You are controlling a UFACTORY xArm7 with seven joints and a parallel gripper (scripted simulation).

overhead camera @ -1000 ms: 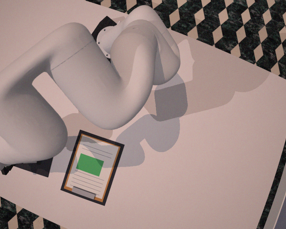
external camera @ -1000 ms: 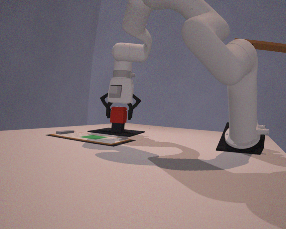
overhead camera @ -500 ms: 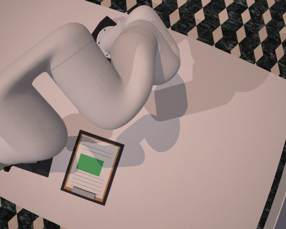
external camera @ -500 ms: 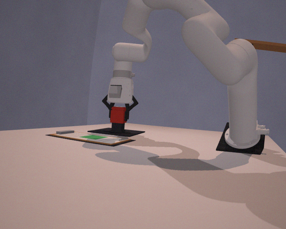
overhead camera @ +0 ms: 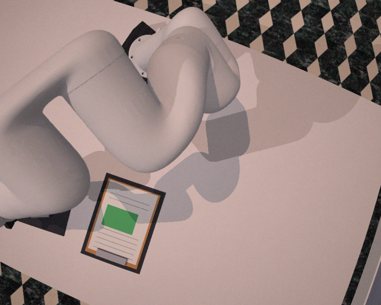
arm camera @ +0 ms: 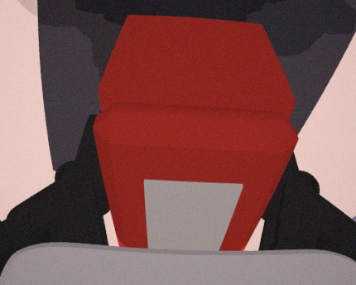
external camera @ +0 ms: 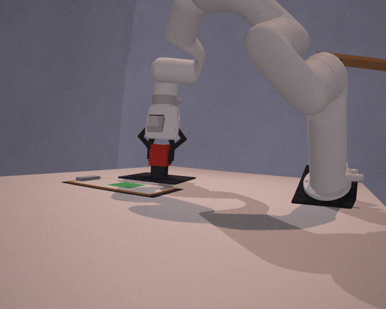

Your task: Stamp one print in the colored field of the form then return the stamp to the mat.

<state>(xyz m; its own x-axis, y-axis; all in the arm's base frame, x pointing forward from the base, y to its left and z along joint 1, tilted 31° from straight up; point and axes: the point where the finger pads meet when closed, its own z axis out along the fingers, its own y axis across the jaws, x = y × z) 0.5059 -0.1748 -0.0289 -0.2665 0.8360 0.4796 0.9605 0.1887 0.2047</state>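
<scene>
The clipboard lies 2 cm behind my hand, 27 cm to the left of it and 6 cm below it. Round my hand: dark mat (6 cm below); then black stamp foot (5 cm below); then red stamp (1 cm below).
</scene>
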